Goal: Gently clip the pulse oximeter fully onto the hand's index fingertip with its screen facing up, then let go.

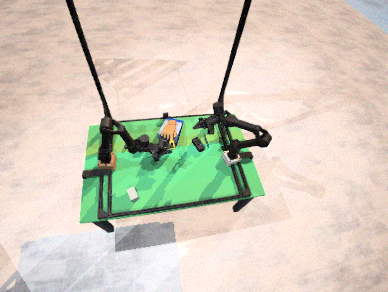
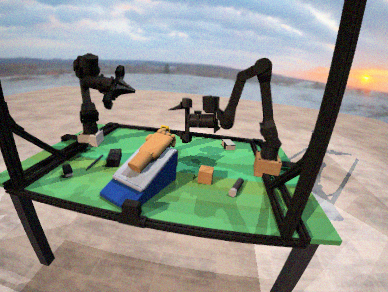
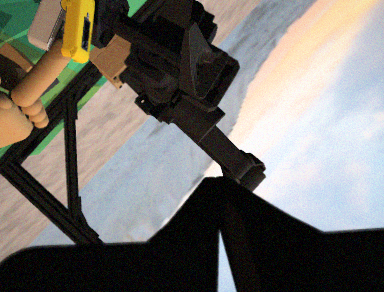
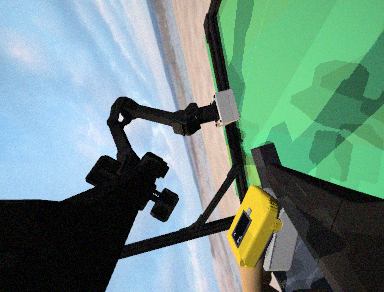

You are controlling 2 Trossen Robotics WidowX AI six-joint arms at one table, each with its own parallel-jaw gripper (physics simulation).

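Frame: origin at the left arm's base, x ahead, y left, z up, level; metres.
Seen in the pictures: left gripper, fingertip midpoint: (image 1: 192, 128) (image 2: 135, 91) (image 3: 215, 187); right gripper, fingertip midpoint: (image 1: 173, 149) (image 2: 168, 120) (image 4: 207, 169); left arm's base, origin of the base link: (image 1: 232, 155) (image 2: 90, 132) (image 4: 215, 111); right arm's base, origin of the base link: (image 1: 106, 159) (image 2: 268, 156) (image 3: 129, 70).
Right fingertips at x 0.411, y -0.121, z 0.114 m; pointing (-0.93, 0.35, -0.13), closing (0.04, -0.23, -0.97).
Offsets run from my right fingertips to a thing's middle. "spot": to the spot under its first point. Level surfaces: height alone.
A tan hand (image 1: 169, 131) (image 2: 153, 146) lies on a blue wedge pad (image 1: 180, 126) (image 2: 161, 176). The yellow pulse oximeter {dy -0.058, dx -0.011, dz -0.037 m} (image 1: 172, 143) (image 2: 165, 127) (image 3: 76, 29) (image 4: 253, 226) sits on the index fingertip. Its dark screen {spot: dy -0.054, dx -0.009, dz -0.014 m} (image 4: 240, 229) shows on its outer face, and its grey lower jaw is under the finger. My right gripper (image 1: 167, 147) (image 2: 179, 123) is open wide, with one finger on each side of the oximeter and not touching it. My left gripper (image 1: 197, 125) (image 2: 130, 90) (image 3: 215, 187) is shut and empty, high near the table's edge.
A black box {dy -0.071, dx -0.229, dz -0.156 m} (image 1: 198, 143) (image 2: 113, 157) and a pen {dy -0.098, dx -0.309, dz -0.169 m} (image 1: 206, 139) (image 2: 94, 162) lie beside the pad. A white block {dy +0.137, dx +0.325, dz -0.158 m} (image 1: 132, 193) (image 2: 229, 143), an orange cube {dy -0.203, dx +0.153, dz -0.148 m} (image 2: 205, 174), a grey cylinder {dy -0.263, dx +0.259, dz -0.160 m} (image 2: 236, 186) and a small black piece {dy -0.199, dx -0.379, dz -0.157 m} (image 2: 67, 170) lie on the green table {dz -0.173 m} (image 1: 222, 162).
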